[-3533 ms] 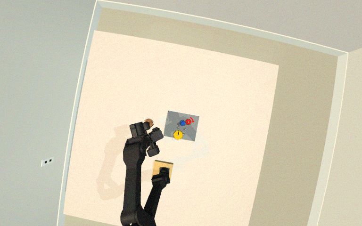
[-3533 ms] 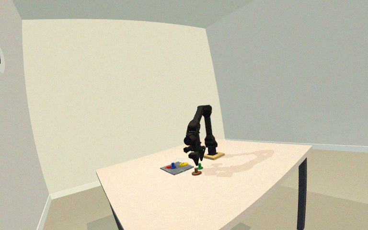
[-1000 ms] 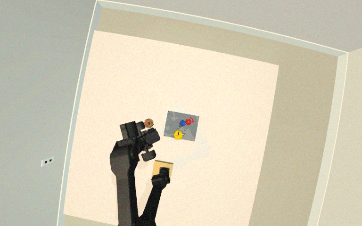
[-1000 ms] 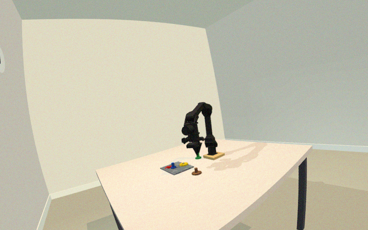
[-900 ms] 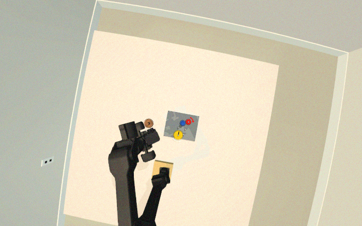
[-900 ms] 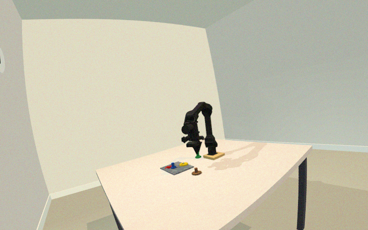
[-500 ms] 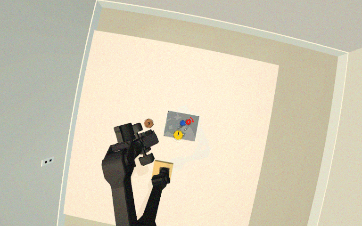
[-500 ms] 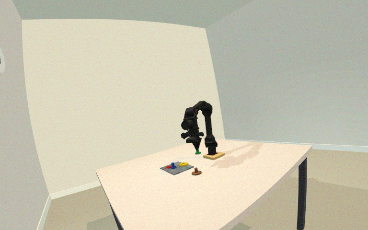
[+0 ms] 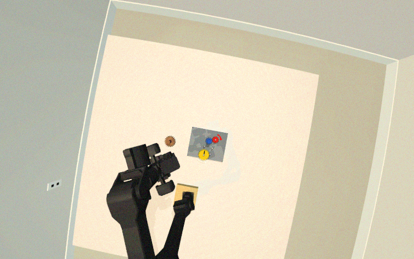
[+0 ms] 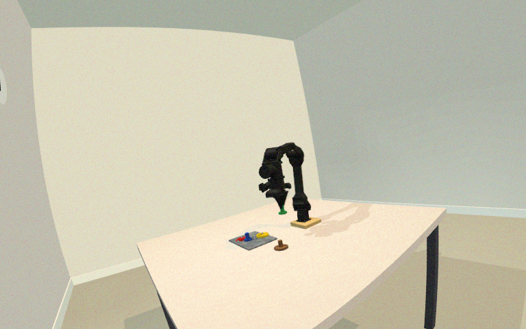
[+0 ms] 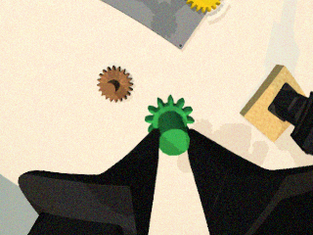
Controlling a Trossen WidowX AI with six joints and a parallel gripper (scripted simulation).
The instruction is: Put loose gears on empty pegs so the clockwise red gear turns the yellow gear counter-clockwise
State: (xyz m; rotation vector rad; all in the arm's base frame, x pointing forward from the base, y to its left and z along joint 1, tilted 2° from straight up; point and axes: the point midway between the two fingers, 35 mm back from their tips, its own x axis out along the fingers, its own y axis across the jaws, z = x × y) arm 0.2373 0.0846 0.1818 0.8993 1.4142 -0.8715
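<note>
My gripper tip is now 190 mm to the left of the blue gear, 150 mm above it and 90 mm short of it. The rest, counted from my gripper tip: brown gear: 150 mm below, 80 mm ahead, 30 mm to the left; then yellow gear: 160 mm to the right, 150 mm below, 10 mm ahead; then green gear: 10 mm below.
</note>
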